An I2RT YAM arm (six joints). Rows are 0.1 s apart.
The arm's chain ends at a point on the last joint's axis. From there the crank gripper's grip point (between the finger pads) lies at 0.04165 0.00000 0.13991 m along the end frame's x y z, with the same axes.
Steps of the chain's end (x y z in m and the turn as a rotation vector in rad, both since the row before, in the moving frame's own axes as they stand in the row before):
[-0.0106, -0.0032, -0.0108, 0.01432, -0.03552, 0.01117]
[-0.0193, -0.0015, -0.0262, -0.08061, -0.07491, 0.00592]
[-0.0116, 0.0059, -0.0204, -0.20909, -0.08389, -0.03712]
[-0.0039, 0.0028, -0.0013, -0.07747, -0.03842, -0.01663]
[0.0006, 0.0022, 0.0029, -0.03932, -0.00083, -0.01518]
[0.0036, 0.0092, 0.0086, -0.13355, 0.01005, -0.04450]
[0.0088, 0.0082, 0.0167, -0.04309, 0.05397, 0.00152]
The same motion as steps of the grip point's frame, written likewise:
[-0.0156, -0.0048, -0.0094, 0.01432, -0.03552, 0.01117]
[-0.0299, 0.0101, -0.0239, -0.08061, -0.07491, 0.00592]
[-0.0229, 0.0339, -0.0203, -0.20909, -0.08389, -0.03712]
[-0.0092, 0.0130, -0.0002, -0.07747, -0.03842, -0.01663]
[0.0005, 0.0071, 0.0028, -0.03932, -0.00083, -0.01518]
[0.0054, 0.0259, 0.0071, -0.13355, 0.01005, -0.04450]
[0.0163, 0.0142, 0.0141, -0.04309, 0.05397, 0.00152]

